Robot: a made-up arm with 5 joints.
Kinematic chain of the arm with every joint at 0, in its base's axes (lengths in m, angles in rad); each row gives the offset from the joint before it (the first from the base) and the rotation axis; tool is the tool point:
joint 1: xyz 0 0 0.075 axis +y
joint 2: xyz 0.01 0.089 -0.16 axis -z
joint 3: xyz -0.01 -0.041 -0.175 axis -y
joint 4: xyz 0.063 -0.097 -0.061 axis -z
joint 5: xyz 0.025 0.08 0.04 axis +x
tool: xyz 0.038 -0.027 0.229
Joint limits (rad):
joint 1: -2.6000..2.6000
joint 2: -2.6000..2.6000
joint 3: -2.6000..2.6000
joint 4: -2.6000..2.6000
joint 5: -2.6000..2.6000
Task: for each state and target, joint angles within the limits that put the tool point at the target. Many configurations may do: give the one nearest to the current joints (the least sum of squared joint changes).
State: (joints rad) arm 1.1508 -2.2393 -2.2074 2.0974 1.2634
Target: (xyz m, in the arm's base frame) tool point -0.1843 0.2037 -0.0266
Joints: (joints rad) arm 1.4254 -2.6000 -2.6000 2.0614 1.8532
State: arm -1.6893 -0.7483 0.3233 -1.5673 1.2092
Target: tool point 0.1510 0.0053 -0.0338
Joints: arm -1.2963 -0.3703 1.0699 -2.0201 0.5847
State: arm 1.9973 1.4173 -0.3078 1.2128 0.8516
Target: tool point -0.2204 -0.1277 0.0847
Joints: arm 1.2149 0.8630 -0.4973 1.2437 0.4819
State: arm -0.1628 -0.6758 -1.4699 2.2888 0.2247
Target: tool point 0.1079 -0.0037 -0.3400
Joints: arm 0.3651 -0.4116 -1.5623 2.2696 0.2780
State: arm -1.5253 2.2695 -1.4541 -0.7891 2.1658
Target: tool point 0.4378 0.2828 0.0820
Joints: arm -1.1676 2.6000 -1.7882 -1.4803 2.4493
